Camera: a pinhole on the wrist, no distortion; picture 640 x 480 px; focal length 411.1 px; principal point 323.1 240.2 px. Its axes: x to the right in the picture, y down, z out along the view. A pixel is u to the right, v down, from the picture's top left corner.
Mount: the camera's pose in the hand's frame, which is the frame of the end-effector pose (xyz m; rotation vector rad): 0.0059 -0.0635 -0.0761 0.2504 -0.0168 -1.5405
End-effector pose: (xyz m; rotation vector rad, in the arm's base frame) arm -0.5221 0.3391 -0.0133 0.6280 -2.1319 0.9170
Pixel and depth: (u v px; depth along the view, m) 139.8 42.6 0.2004
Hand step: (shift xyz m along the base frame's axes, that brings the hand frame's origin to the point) 0.0333 -0.0739 -0.1506
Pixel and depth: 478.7 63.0 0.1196
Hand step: 0.1123 -0.0894 -0.0086
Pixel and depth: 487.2 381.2 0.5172
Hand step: -0.0175 -0.5576 0.0113
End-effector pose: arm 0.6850 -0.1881 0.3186 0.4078 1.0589 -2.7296
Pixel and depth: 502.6 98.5 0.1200
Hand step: 0.0094 0.0834 0.1197
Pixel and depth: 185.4 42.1 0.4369
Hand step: 0.2057 -0.2179 0.3178
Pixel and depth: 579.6 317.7 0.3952
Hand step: -0.1721 0.0702 0.4259
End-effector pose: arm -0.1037 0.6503 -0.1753 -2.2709 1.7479 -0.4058
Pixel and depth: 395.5 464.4 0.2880
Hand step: 0.2489 -0.0658 -0.1449
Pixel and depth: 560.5 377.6 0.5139
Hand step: 0.5624 0.0226 -0.2203
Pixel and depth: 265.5 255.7 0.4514
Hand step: 0.1852 0.0801 -0.3291
